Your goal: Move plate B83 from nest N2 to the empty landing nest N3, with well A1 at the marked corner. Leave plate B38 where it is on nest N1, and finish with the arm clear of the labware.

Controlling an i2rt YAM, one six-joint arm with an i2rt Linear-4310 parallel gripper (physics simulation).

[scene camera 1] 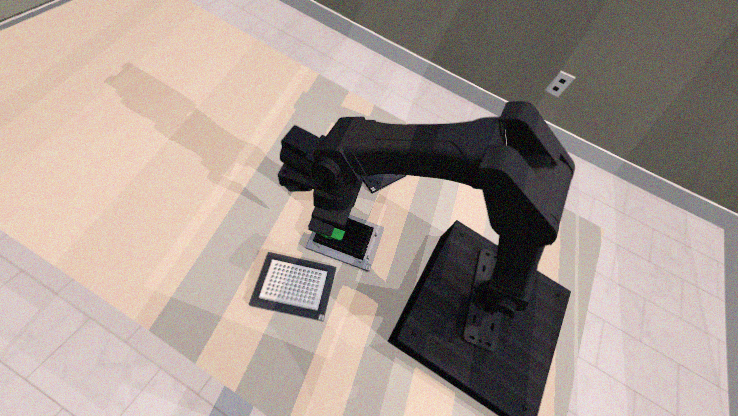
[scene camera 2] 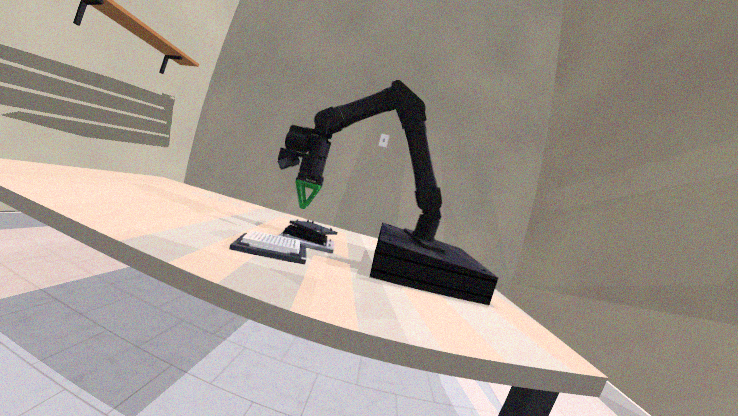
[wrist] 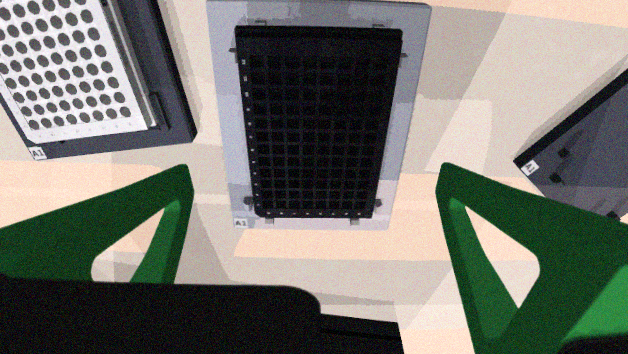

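A black plate point(scene camera 1: 356, 242) point(scene camera 2: 307, 236) point(wrist: 315, 125) sits flat in a light grey nest point(scene camera 1: 338, 255) point(wrist: 399, 125). In the wrist view its number marks run along the left edge, 12 at the far end, and the nest's A1 mark is at the near left corner. A white plate point(scene camera 1: 293, 284) point(scene camera 2: 271, 241) point(wrist: 60, 75) sits in a dark nest point(scene camera 1: 289, 308) point(wrist: 169, 95). Another dark nest point(scene camera 1: 385, 181) point(wrist: 595, 150) shows no plate. No plate or nest numbers are readable. My gripper point(scene camera 1: 335, 234) point(scene camera 2: 303, 206) point(wrist: 314, 177) is open and empty above the black plate, clear of it.
The black arm base point(scene camera 1: 439, 330) point(scene camera 2: 434, 268) stands right of the nests in the scene views. My forearm passes over part of the plateless dark nest in the first scene view. The tabletop's front edge point(scene camera 2: 248, 317) shows in the second scene view.
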